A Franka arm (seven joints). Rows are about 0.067 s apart.
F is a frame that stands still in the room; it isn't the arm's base.
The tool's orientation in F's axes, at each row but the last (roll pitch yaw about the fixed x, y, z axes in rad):
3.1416, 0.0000, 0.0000
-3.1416, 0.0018, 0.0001
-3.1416, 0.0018, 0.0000
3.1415, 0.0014, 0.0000
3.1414, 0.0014, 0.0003
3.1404, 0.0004, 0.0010
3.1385, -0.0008, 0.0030
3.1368, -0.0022, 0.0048
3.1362, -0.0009, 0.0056
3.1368, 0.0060, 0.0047
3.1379, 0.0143, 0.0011
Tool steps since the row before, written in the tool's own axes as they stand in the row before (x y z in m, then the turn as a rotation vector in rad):
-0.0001, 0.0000, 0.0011, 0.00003, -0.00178, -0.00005
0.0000, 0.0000, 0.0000, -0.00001, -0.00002, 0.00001
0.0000, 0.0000, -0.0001, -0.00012, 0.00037, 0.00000
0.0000, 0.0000, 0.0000, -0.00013, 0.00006, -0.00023
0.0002, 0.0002, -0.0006, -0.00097, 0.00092, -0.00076
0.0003, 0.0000, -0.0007, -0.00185, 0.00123, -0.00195
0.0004, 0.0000, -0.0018, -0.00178, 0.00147, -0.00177
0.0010, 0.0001, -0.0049, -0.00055, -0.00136, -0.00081
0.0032, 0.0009, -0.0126, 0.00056, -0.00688, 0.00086
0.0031, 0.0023, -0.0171, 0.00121, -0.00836, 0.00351
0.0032, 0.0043, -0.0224, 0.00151, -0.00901, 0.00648
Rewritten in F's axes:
-0.0001, 0.0000, -0.0011, 0.00003, 0.00178, 0.00005
0.0000, 0.0000, 0.0000, -0.00001, 0.00002, -0.00001
0.0000, 0.0000, 0.0001, -0.00012, -0.00037, 0.00000
0.0000, 0.0000, 0.0000, -0.00013, -0.00006, 0.00023
0.0002, -0.0002, 0.0006, -0.00097, -0.00092, 0.00076
0.0003, 0.0000, 0.0007, -0.00185, -0.00123, 0.00195
0.0004, 0.0000, 0.0018, -0.00178, -0.00147, 0.00177
0.0010, -0.0001, 0.0049, -0.00056, 0.00136, 0.00080
0.0032, -0.0008, 0.0126, 0.00052, 0.00688, -0.00090
0.0032, -0.0022, 0.0171, 0.00115, 0.00835, -0.00356
0.0035, -0.0042, 0.0224, 0.00141, 0.00899, -0.00653

